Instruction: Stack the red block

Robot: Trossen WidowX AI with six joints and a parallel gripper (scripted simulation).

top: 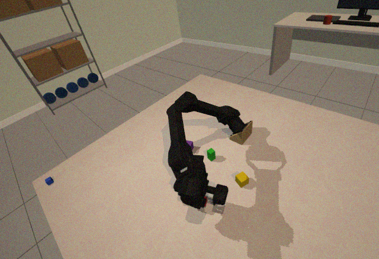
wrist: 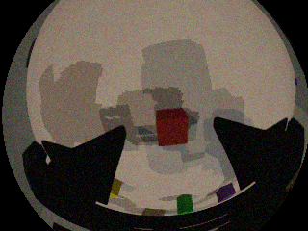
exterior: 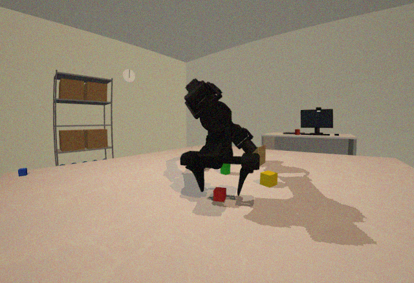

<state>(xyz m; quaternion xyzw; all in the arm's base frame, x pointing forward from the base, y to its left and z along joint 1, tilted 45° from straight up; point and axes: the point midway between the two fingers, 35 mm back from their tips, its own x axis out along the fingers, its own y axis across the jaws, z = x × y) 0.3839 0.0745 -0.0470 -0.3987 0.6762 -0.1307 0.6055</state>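
My gripper tip is now right at the red block. The rest, counted from my gripper tip: yellow block: 17 cm behind, 6 cm to the left; purple block: 16 cm behind, 24 cm to the right; small blue block: 41 cm ahead, 63 cm to the right.
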